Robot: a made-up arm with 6 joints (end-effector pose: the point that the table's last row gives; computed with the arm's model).
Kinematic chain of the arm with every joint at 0, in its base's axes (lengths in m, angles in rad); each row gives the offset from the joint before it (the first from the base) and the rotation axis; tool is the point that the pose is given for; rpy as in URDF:
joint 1: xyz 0 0 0.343 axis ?
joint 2: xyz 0 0 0 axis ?
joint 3: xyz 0.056 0 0.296 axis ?
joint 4: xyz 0.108 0 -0.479 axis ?
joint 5: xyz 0 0 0 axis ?
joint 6: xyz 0.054 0 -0.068 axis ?
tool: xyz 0 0 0 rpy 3.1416 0 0
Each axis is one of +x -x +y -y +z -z.
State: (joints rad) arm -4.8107 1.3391 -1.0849 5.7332 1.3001 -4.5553
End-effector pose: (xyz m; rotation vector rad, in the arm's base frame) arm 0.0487 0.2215 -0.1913 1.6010 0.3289 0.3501
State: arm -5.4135 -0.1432 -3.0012 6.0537 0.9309 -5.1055
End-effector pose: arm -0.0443 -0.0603 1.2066 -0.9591 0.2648 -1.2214
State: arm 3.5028 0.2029 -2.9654 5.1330 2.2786 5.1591
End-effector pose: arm -0.2368 -0.0048 1.0905 0.6777 -2.7079 -1.1098
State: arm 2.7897 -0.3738 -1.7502 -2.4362 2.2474 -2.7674
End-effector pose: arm -0.2244 0.1424 1.0386 -0.2824 1.3649 -0.0277
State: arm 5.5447 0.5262 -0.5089 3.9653 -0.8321 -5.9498
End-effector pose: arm 0.2187 -0.1131 0.0852 -1.9342 -1.3814 -0.6027
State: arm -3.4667 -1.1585 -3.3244 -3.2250 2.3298 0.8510
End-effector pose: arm 0.7103 -0.2470 0.4310 2.3347 -1.6268 -0.7167
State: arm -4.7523 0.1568 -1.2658 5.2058 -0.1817 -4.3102
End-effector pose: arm -0.0319 0.6452 0.5122 -1.8225 -0.7040 -0.3141
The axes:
joint 1: +z
joint 2: +y
joint 3: +y
joint 4: -z
joint 5: +y
joint 6: -z

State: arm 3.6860 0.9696 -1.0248 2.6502 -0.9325 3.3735
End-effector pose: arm -0.3065 -0.1377 -0.0094 -0.9073 2.1735 0.6844
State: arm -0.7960 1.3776 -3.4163 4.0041 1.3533 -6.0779
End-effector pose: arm 0.4769 -0.5465 0.7195 0.6014 -0.5964 -0.2645
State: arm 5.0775 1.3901 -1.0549 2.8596 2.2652 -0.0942
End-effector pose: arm 0.1386 -0.2950 -0.1723 0.5847 1.0983 -0.8472
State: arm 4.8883 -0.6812 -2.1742 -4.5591 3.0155 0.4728
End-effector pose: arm 0.0364 0.1461 1.0427 -2.8056 0.2272 -0.0643
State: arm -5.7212 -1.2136 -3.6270 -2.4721 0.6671 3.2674
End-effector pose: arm -0.6814 -0.4289 0.3198 2.2594 0.0787 -0.6098
